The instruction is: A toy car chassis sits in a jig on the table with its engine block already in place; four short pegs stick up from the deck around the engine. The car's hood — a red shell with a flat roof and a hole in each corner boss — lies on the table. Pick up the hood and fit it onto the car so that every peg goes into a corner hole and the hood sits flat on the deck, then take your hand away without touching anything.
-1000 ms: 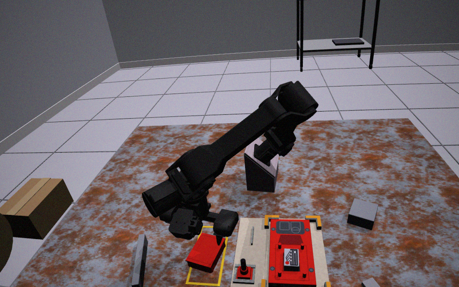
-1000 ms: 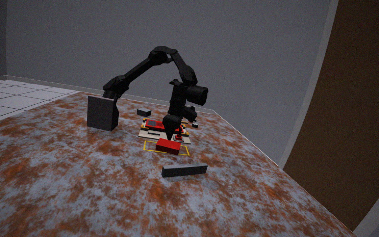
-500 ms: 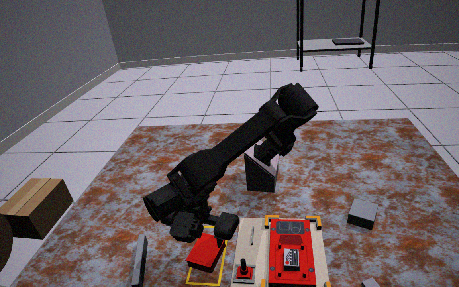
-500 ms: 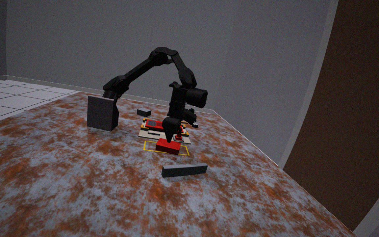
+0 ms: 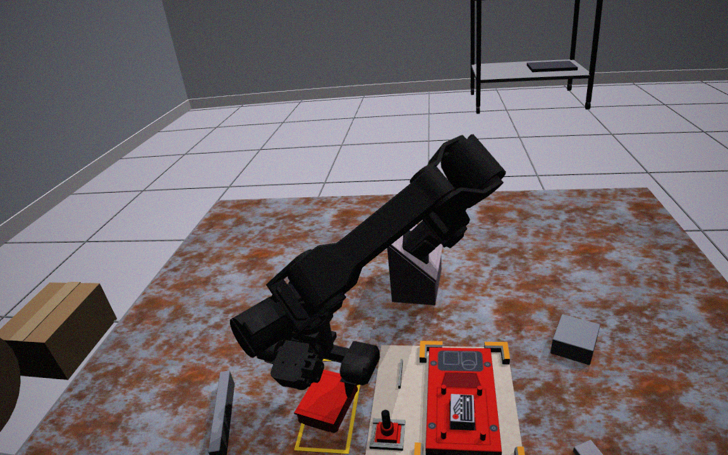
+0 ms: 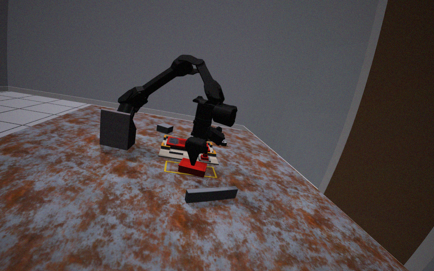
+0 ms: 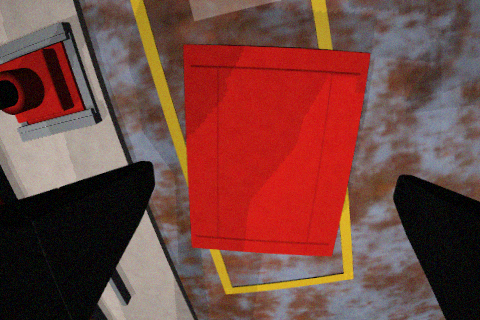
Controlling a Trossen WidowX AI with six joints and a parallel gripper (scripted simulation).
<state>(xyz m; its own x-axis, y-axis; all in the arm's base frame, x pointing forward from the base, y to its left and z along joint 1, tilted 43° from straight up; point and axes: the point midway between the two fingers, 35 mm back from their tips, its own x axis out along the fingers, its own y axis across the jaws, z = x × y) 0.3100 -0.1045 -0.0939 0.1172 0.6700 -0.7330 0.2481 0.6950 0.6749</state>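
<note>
Now: the red hood 30 mm below my gripper tip. Also, from my gripper tip: engine block 30 mm ahead, 220 mm to the left, 20 mm below; then jig 200 mm to the left, 30 mm below.
</note>
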